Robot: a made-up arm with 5 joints.
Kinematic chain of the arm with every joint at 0, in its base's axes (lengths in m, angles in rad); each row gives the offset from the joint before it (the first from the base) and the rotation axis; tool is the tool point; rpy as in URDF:
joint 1: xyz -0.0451 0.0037 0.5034 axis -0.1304 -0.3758 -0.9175
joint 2: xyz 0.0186 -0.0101 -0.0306 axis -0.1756 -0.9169 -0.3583
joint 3: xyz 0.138 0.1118 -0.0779 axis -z
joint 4: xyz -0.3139 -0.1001 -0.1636 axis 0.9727 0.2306 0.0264
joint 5: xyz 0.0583 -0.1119 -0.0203 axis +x
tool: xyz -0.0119 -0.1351 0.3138 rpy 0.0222 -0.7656 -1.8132
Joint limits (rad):
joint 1: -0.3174..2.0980
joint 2: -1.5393..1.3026
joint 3: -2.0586..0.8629
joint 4: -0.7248..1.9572
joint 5: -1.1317..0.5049
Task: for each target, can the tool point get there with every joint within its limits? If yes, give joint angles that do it. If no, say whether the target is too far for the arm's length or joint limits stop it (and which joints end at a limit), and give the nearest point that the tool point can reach.
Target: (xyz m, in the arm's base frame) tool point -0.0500 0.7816 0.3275
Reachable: no: joint limits stop it (at a limit: joint 2, joint 3, joint 4, joint 5) | nearest point -0.0565 0.6920 0.2944 | short by 0.096 m
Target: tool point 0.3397 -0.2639 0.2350
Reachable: yes | joints 0.9450 -1.1190 -1.7720 -0.0506 -0.0757
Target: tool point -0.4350 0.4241 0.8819
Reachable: no: joint limits stop it (at a limit: joint 1, joint 2, joint 5) | nearest point -0.4048 0.3265 0.8472 | short by 0.108 m
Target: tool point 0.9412 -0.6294 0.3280
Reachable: no: too far | nearest point 0.6651 -0.4556 0.3700 | short by 0.329 m
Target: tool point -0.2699 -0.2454 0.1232
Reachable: yes | joints 1.6521 -0.2225 -0.3033 1.5654 -0.4814
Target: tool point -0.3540 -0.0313 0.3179
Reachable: yes | joints 1.2768 0.9977 -0.1222 0.0572 0.2358
